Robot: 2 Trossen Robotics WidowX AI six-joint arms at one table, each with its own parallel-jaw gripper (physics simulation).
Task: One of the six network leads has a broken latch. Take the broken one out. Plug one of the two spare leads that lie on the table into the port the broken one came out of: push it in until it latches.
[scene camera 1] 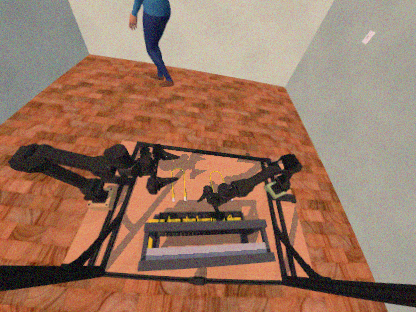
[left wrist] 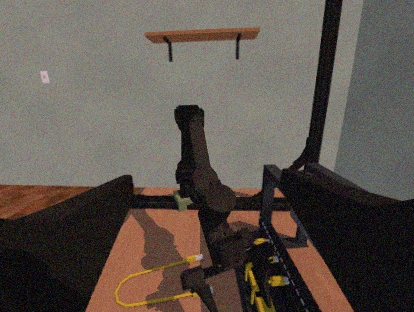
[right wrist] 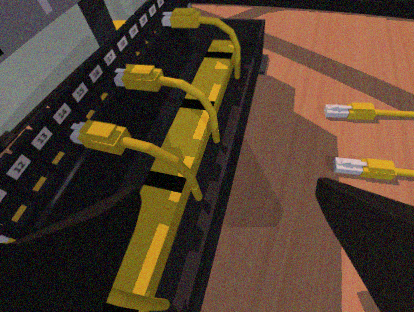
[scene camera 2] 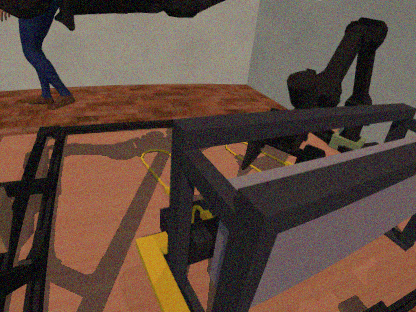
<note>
My left gripper (scene camera 1: 179,167) is open, with nothing in its grasp. I also see my right gripper (scene camera 2: 259,178), a yellow cable bar (scene camera 2: 151,248) and a grey front plate (scene camera 2: 299,253).
My left gripper shows as well in the left wrist view (left wrist: 208,178). My right gripper shows as well in the right wrist view (right wrist: 227,191). The yellow cable bar also shows in the right wrist view (right wrist: 165,192).
</note>
